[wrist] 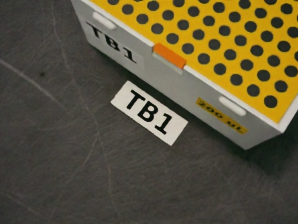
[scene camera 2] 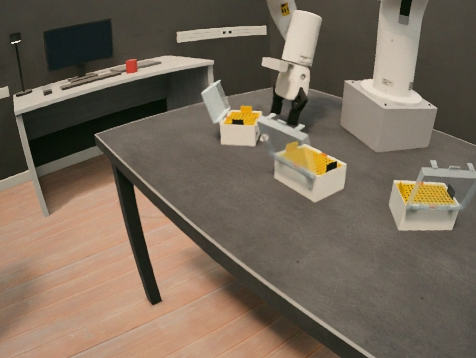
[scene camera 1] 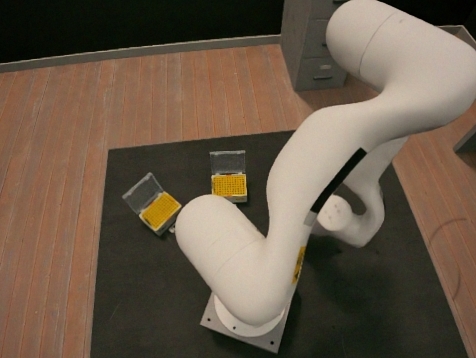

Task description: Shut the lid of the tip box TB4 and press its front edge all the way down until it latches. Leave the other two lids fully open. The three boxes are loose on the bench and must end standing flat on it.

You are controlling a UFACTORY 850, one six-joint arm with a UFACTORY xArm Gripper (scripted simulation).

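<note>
I see, scene camera 2: tip box point(scene camera 2: 248, 135), tip box lid point(scene camera 2: 289, 146). Scene camera 1: the lid point(scene camera 1: 222, 162). Wrist view: bench label point(wrist: 167, 125).
</note>
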